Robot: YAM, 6 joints.
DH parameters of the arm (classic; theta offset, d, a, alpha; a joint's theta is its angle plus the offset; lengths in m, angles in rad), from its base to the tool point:
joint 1: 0 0.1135 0.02 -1.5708
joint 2: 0 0 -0.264 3.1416
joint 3: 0.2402 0 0.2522 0
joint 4: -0.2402 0 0.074 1.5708
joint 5: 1.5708 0 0 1.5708
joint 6: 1.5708 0.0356 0 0
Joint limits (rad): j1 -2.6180..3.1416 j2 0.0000..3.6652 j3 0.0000..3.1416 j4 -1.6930..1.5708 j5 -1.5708..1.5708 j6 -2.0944..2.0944
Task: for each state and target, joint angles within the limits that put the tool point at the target. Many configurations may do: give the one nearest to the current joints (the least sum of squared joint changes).
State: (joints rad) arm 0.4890 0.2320 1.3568 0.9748 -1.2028 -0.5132
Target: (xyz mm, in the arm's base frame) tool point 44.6 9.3 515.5
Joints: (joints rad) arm -0.2991 0.6273 1.0232 0.8686 -0.6672 -0.5132
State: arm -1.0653 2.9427 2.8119 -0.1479 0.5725 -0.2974
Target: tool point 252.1 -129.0 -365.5
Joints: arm -0.4180 3.6652 2.1006 -0.2676 0.4525 -0.2974
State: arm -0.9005 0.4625 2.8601 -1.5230 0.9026 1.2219
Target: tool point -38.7 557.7 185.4
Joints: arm -1.5430 0.1000 3.1255 -0.7476 0.7099 1.2219
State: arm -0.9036 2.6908 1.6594 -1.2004 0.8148 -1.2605
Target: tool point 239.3 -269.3 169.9
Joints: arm -0.7726 2.1286 1.5751 -1.4391 0.8113 -1.2605
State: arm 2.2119 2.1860 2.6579 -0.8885 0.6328 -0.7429
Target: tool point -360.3 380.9 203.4
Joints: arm 2.3677 2.4976 2.3589 -1.0136 0.6163 -0.7429
